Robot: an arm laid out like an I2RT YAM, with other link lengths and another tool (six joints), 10 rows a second.
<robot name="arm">
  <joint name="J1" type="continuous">
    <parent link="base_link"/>
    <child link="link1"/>
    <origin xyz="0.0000 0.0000 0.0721"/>
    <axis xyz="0 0 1"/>
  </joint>
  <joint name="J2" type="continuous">
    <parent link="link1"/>
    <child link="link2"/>
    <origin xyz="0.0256 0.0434 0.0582" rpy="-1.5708 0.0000 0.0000"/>
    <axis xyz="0 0 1"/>
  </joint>
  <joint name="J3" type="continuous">
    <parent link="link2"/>
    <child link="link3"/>
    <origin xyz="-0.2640 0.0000 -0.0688" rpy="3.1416 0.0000 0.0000"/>
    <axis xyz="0 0 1"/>
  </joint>
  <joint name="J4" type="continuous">
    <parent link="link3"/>
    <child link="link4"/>
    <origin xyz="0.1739 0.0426 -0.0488"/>
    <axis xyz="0 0 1"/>
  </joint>
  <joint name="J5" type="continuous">
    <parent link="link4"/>
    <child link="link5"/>
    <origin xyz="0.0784 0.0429 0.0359" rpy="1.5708 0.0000 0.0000"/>
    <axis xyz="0 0 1"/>
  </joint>
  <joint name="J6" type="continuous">
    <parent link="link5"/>
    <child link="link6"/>
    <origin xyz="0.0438 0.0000 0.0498" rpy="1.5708 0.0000 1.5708"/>
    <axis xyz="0 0 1"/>
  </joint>
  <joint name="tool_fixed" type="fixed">
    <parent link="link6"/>
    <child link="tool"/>
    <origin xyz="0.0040 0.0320 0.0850" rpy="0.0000 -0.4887 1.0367"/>
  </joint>
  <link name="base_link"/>
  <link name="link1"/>
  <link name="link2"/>
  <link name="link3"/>
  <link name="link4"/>
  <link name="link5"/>
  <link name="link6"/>
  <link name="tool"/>
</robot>
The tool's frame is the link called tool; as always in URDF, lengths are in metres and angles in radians. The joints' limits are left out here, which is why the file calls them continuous.
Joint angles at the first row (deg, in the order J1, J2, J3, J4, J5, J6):
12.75 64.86 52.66 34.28 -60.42 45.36
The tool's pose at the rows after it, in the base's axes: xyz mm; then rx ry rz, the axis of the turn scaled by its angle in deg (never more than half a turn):
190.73 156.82 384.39 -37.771 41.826 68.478
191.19 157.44 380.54 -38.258 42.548 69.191
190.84 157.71 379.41 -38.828 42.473 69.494
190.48 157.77 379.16 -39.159 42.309 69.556
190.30 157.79 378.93 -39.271 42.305 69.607
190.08 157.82 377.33 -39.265 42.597 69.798
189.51 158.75 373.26 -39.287 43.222 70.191
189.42 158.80 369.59 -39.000 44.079 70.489
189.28 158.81 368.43 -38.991 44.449 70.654
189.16 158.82 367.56 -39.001 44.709 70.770
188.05 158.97 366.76 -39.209 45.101 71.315
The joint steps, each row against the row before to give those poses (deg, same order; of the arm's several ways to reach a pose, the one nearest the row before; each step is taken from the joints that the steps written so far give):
0.01 0.96 -0.19 -0.37 -2.03 -0.43
-0.01 0.44 -0.07 -0.61 -0.84 -0.44
0.00 0.17 0.00 -0.02 -0.59 -0.33
0.00 0.03 0.00 0.02 -0.26 -0.22
0.00 0.00 0.00 -0.07 -0.11 -0.08
0.00 0.00 -0.24 -0.10 -0.13 -0.05
0.29 0.00 -0.61 -0.38 -0.02 -0.37
0.02 -0.03 -0.53 -0.46 0.00 -0.09
0.00 0.00 0.01 -0.50 -0.11 -0.15
0.00 0.00 -0.01 -0.37 -0.09 -0.13
0.02 0.00 0.20 -0.72 -0.50 -0.07

